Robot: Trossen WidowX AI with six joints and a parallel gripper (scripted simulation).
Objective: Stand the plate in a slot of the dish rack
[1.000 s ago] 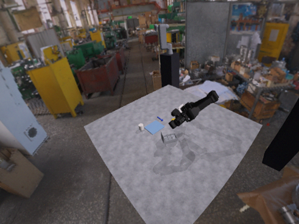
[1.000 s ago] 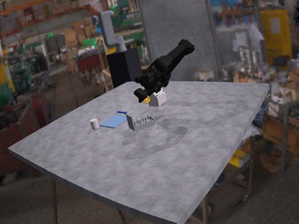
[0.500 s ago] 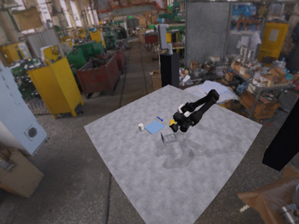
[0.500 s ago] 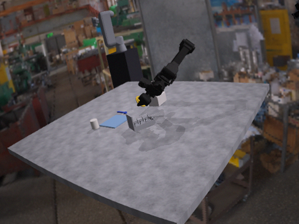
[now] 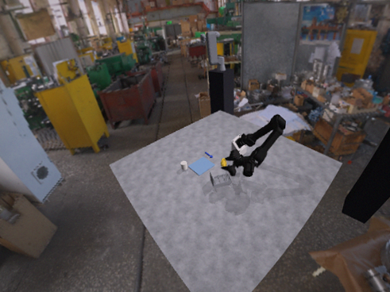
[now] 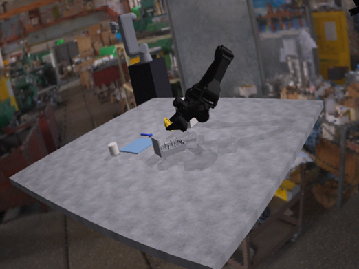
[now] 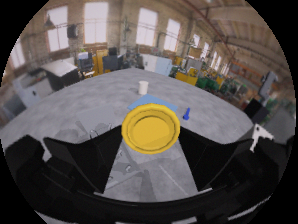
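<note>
Right now my gripper tip is 60 mm short of the dish rack, 40 mm to the right of it and 70 mm above it. Round my gripper tip: yellow plate: 10 mm to the left; then light blue mat: 30 mm ahead, 170 mm to the right, 90 mm below; then blue spoon: 90 mm behind, 200 mm to the right, 90 mm below.
</note>
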